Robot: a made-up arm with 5 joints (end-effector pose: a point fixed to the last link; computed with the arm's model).
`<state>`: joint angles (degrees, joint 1 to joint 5).
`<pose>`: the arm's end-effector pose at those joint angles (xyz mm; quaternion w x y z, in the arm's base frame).
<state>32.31 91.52 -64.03 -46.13 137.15</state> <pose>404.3 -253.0 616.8 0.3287 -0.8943 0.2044 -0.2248</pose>
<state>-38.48 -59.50 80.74 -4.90 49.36</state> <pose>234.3 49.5 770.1 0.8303 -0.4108 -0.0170 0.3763</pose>
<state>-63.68 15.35 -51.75 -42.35 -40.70</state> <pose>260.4 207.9 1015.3 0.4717 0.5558 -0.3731 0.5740</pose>
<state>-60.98 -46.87 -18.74 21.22 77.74</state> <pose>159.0 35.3 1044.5 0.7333 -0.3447 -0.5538 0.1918</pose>
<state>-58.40 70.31 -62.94 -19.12 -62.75</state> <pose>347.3 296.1 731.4 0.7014 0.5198 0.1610 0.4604</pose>
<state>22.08 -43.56 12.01 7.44 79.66</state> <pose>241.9 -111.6 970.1 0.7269 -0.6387 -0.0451 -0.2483</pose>
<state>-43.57 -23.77 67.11 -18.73 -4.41</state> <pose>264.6 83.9 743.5 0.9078 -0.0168 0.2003 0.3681</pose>
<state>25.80 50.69 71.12 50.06 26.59</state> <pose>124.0 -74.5 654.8 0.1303 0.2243 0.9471 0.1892</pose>
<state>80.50 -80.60 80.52 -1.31 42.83</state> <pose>84.4 -160.6 806.6 0.7279 -0.2813 0.2071 -0.5900</pose>
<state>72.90 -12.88 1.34 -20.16 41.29</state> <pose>141.1 -285.1 940.4 0.6851 -0.4250 -0.0209 -0.5912</pose>
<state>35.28 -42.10 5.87 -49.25 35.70</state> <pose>188.5 -128.9 1026.4 0.6065 -0.4175 -0.5593 -0.3808</pose>
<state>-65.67 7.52 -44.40 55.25 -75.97</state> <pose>248.6 199.0 953.0 0.7014 0.4695 0.4186 0.3352</pose>
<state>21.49 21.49 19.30 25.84 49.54</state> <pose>335.0 -149.6 708.1 0.8022 -0.2250 0.5450 0.0940</pose>
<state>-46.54 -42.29 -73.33 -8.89 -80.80</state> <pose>59.5 -130.1 1072.5 0.0671 0.5494 -0.4996 0.6663</pose>
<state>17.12 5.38 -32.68 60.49 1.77</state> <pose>341.6 -138.8 933.1 0.9555 0.0472 0.2622 -0.1267</pose>
